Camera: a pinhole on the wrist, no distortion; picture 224 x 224 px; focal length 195.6 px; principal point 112.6 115.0 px. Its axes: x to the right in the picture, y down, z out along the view. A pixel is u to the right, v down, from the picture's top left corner.
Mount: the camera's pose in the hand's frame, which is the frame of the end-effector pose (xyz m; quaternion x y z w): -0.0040 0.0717 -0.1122 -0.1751 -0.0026 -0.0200 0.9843
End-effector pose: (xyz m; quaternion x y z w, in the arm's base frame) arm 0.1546 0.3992 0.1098 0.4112 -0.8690 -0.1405 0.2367
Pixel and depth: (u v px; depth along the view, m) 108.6 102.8 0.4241
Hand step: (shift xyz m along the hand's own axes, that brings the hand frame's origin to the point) -0.0129 0.1935 0.2949
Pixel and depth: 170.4 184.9 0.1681
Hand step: 0.0484 0.1841 0.0255
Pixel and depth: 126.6 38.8 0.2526
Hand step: 0.0106 0.0658 0.1590
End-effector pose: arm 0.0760 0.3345 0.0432 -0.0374 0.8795 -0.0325 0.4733
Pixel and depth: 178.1 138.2 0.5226
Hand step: 0.1743 0.3033 0.3591
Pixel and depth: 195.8 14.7 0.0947
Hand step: 0.0345 0.0573 -0.0061
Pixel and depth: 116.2 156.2 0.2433
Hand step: 0.0030 0.2035 0.0986
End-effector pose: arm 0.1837 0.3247 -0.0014 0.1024 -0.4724 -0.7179 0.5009
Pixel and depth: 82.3 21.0 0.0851
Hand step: -0.0187 0.0632 -0.0184
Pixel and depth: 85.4 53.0 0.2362
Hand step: -0.0394 0.0842 0.1349
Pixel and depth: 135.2 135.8 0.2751
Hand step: 0.0295 0.1928 0.1363
